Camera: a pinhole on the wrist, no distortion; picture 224 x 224 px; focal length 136.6 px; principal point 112.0 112.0 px. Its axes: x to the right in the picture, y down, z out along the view. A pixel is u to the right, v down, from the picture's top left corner.
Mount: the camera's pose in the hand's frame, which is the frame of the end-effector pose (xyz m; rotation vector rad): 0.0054 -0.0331 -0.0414 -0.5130 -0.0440 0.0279
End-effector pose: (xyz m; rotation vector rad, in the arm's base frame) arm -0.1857 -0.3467 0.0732 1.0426 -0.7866 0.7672
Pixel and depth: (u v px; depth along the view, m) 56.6 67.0 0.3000
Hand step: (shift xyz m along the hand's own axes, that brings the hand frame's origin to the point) -0.1293 0.0232 0.2640
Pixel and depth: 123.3 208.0 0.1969
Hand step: 0.0098 0.1845 0.0626
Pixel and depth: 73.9 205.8 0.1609
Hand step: -0.0490 0.1403 0.0428
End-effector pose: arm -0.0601 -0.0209 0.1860 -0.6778 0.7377 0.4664
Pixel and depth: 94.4 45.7 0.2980
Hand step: -0.0453 -0.0145 0.2877
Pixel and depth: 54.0 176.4 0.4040
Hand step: -0.1887 0.3243 0.2107
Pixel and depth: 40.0 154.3 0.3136
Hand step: -0.1766 0.1989 0.1780
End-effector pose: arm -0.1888 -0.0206 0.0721 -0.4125 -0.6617 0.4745
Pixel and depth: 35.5 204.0 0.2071
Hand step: -0.1228 0.1855 0.0663
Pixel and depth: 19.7 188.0 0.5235
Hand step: -0.3781 0.4637 0.2588
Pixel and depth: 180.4 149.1 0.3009
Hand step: 0.1398 0.1912 0.1856
